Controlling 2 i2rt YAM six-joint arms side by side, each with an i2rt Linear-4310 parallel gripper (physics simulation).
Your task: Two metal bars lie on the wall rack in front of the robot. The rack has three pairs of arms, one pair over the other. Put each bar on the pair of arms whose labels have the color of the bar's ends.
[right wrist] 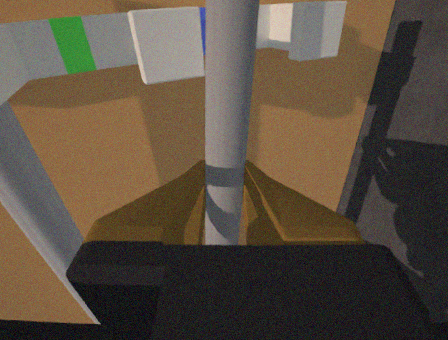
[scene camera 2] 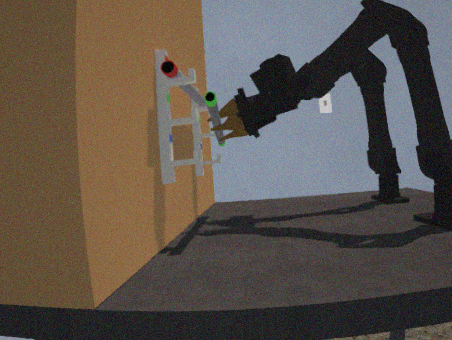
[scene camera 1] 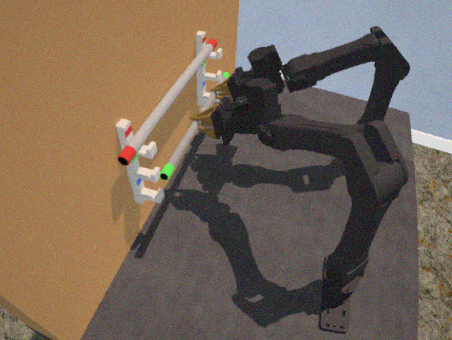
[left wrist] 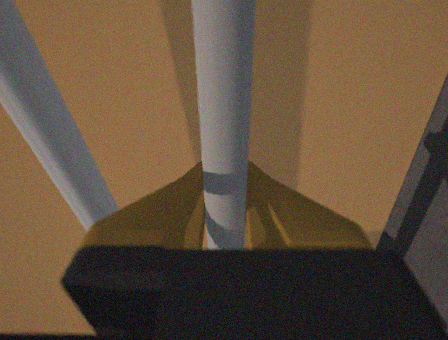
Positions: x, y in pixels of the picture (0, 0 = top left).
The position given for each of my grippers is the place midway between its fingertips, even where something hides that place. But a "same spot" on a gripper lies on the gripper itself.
My left gripper shows in scene camera 2, in scene camera 1 and in the left wrist view (225, 170); in the right wrist view it is out of frame. One and the same spot on my left gripper: (scene camera 2: 238, 105) is (scene camera 1: 213, 124).
